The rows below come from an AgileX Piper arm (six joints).
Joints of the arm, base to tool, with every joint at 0 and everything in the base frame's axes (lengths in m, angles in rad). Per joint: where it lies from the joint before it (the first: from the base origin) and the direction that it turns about. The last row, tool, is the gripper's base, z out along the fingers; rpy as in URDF.
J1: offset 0 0 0.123 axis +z
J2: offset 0 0 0 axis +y
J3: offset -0.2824 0 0.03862 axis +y
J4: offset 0.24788 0 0.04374 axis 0.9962 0 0.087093
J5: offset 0 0 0 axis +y
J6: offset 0.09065 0 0.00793 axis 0.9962 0 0.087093
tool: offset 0 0 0 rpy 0 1.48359 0
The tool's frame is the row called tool.
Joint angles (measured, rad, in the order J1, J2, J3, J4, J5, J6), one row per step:
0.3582, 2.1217, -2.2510, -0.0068, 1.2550, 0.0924
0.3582, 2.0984, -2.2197, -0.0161, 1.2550, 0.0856
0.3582, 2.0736, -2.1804, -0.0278, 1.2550, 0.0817
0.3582, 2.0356, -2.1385, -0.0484, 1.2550, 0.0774
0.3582, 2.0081, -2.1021, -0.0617, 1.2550, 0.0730
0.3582, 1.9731, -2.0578, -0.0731, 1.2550, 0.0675
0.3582, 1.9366, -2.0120, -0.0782, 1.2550, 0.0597
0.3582, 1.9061, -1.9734, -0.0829, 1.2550, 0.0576
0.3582, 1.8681, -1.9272, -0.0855, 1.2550, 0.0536
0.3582, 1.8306, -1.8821, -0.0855, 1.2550, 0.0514
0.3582, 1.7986, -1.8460, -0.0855, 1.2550, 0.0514
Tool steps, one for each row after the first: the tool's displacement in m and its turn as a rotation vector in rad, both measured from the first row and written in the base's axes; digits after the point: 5 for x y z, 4 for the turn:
-0.00461, -0.00258, 0.00187, -0.0146, 0.0032, 0.0039
-0.00962, -0.00554, 0.00202, -0.0322, 0.0122, 0.0050
-0.01730, -0.01032, 0.00726, -0.0545, 0.0082, 0.0046
-0.02312, -0.01372, 0.00912, -0.0719, 0.0114, 0.0060
-0.03085, -0.01767, 0.01179, -0.0883, 0.0156, 0.0089
-0.03930, -0.02130, 0.01433, -0.0998, 0.0215, 0.0151
-0.04651, -0.02443, 0.01612, -0.1080, 0.0273, 0.0165
-0.05572, -0.02812, 0.01853, -0.1150, 0.0337, 0.0199
-0.06505, -0.03161, 0.02066, -0.1186, 0.0405, 0.0222
-0.07309, -0.03462, 0.02287, -0.1200, 0.0444, 0.0224

